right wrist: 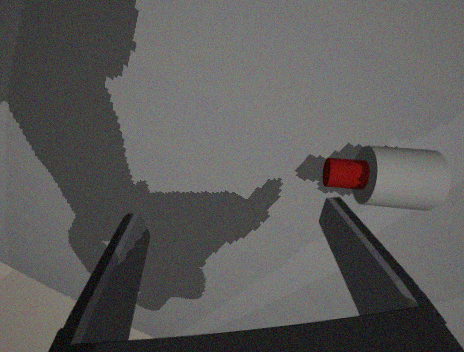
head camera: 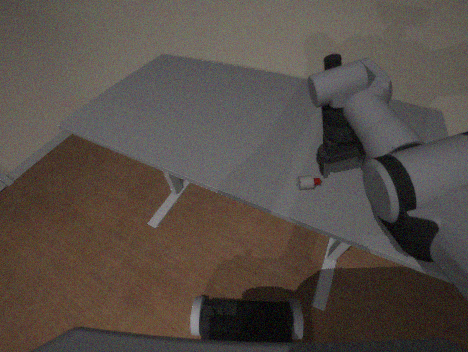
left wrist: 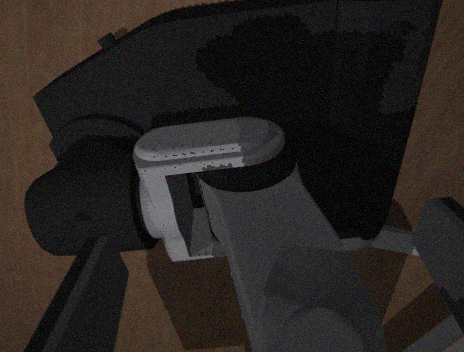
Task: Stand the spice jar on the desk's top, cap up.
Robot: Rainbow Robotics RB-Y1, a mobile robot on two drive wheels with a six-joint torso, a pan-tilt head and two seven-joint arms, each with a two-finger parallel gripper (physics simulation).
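Where they show: left gripper, between the fingertips: [left wrist: 268, 237]; right gripper, between the fingertips: [right wrist: 235, 217] [head camera: 341, 167]; robot's base, origin of its link: [head camera: 246, 319].
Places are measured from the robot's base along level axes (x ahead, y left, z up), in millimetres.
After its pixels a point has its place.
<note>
The spice jar [head camera: 306, 183] @[x 258, y -164, z 984 mm] [right wrist: 407, 177] @[x 262, y -170, z 986 mm], a white cylinder with a narrower red cap, lies on its side on the grey desk's top [head camera: 200, 110] @[x 662, y 199, z 951 mm] [right wrist: 225, 100] @[x 244, y -285, z 951 mm]. Its cap points right in the head view and left in the right wrist view. My right gripper [head camera: 342, 167] @[x 289, y -261, z 1016 mm] [right wrist: 235, 217] @[x 289, y -261, z 1016 mm] is open and empty above the desk. In the right wrist view the jar is beyond the right-hand fingertip, outside the gap between the fingers. My left gripper [left wrist: 268, 237] @[x -230, y 218, z 578 mm] is open, away from the desk; the jar does not show in the left wrist view.
The desk's near edge runs diagonally in the head view, with white legs [head camera: 167, 205] [head camera: 325, 282] under it. Brown floor [head camera: 110, 200] @[x 801, y 1151, z 1 mm] lies in front. Dark and grey parts of my own body [left wrist: 320, 65] @[x -94, y 137, z 169 mm] fill much of the left wrist view.
</note>
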